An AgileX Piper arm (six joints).
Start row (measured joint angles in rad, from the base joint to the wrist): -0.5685 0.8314 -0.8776 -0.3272 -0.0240 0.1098
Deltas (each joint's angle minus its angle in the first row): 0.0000 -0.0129 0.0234 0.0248 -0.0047 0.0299; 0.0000 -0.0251 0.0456 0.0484 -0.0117 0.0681; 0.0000 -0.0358 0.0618 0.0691 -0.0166 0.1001; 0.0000 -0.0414 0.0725 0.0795 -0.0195 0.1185; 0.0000 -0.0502 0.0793 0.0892 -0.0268 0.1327; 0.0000 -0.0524 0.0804 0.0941 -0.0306 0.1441; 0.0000 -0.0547 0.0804 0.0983 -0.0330 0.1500; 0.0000 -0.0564 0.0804 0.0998 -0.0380 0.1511; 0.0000 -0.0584 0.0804 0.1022 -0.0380 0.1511; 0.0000 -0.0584 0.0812 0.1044 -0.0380 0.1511; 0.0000 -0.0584 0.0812 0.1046 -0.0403 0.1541; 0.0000 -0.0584 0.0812 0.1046 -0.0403 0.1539; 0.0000 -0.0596 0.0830 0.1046 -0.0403 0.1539; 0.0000 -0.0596 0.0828 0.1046 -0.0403 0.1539
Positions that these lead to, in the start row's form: -0.5685 0.8185 -0.8542 -0.3024 -0.0287 0.1397; -0.5685 0.8063 -0.8320 -0.2788 -0.0357 0.1779; -0.5685 0.7956 -0.8158 -0.2581 -0.0406 0.2099; -0.5685 0.7900 -0.8051 -0.2477 -0.0435 0.2283; -0.5685 0.7812 -0.7983 -0.2380 -0.0508 0.2425; -0.5685 0.7790 -0.7972 -0.2331 -0.0546 0.2539; -0.5685 0.7767 -0.7972 -0.2289 -0.0570 0.2598; -0.5685 0.7750 -0.7972 -0.2274 -0.0620 0.2609; -0.5685 0.7730 -0.7972 -0.2250 -0.0620 0.2609; -0.5685 0.7730 -0.7964 -0.2228 -0.0620 0.2609; -0.5685 0.7730 -0.7964 -0.2226 -0.0643 0.2639; -0.5685 0.7730 -0.7964 -0.2226 -0.0643 0.2637; -0.5685 0.7718 -0.7946 -0.2226 -0.0643 0.2637; -0.5685 0.7718 -0.7948 -0.2226 -0.0643 0.2637
